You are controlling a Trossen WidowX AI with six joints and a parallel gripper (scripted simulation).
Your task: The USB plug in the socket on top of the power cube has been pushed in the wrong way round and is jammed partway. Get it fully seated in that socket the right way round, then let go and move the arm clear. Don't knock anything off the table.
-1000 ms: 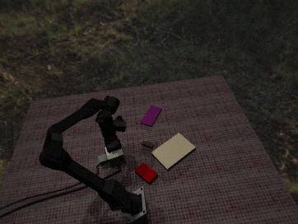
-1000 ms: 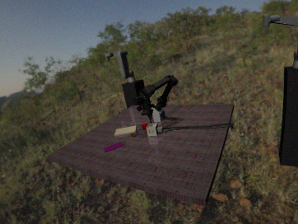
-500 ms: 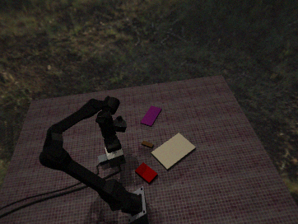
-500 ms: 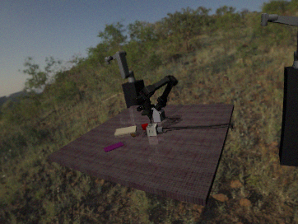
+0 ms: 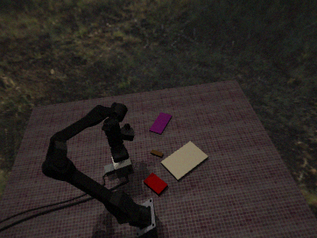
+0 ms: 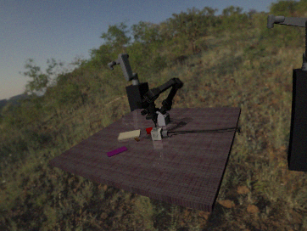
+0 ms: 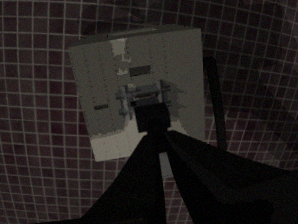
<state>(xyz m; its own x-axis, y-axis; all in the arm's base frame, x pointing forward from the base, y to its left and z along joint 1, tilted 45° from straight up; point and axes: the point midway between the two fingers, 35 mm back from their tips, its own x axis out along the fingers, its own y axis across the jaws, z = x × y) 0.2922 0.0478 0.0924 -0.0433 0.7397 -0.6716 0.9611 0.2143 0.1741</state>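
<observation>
The dark USB plug is 20 mm below my gripper tip. The rest, counted from my gripper tip: cream flat panel: 290 mm to the right, 120 mm below, 10 mm ahead; then small brown block: 170 mm to the right, 120 mm below, 70 mm ahead; then red block: 140 mm to the right, 110 mm below, 100 mm behind.
</observation>
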